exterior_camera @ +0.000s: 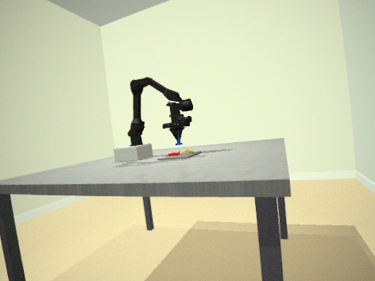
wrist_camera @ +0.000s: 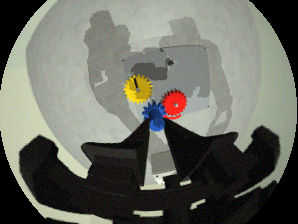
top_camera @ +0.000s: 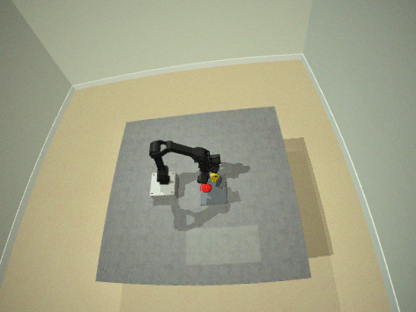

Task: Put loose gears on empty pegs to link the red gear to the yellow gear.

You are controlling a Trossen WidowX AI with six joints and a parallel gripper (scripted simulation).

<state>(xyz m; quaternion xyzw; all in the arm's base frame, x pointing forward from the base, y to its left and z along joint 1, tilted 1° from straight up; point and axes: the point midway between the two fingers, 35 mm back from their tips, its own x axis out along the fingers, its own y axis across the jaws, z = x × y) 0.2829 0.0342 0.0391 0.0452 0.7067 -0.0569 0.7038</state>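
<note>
Right now my gripper tip is 1 cm above the small blue gear. The rest, counted from my gripper tip: red gear (1 cm behind, 5 cm to the right, 7 cm below).
</note>
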